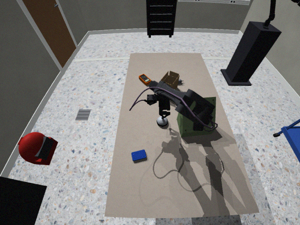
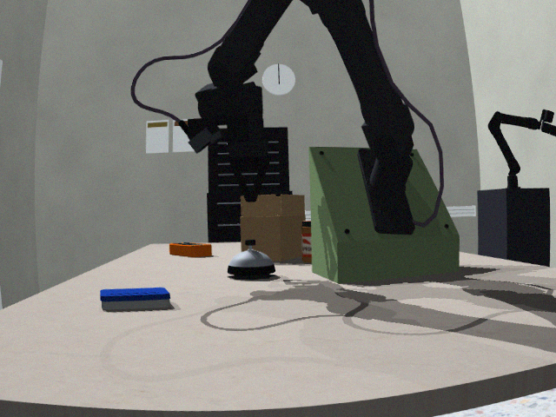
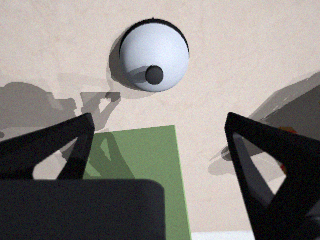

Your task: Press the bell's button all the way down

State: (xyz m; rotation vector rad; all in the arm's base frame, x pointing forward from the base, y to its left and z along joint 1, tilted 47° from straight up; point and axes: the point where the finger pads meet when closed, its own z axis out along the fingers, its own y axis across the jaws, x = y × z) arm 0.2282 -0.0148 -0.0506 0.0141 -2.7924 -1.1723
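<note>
The bell button lies 80 mm below my hand. The rest, counted from my hand: bell (100 mm below); then blue block (260 mm to the left, 170 mm ahead, 130 mm below); then can (200 mm to the right, 150 mm behind, 100 mm below).
</note>
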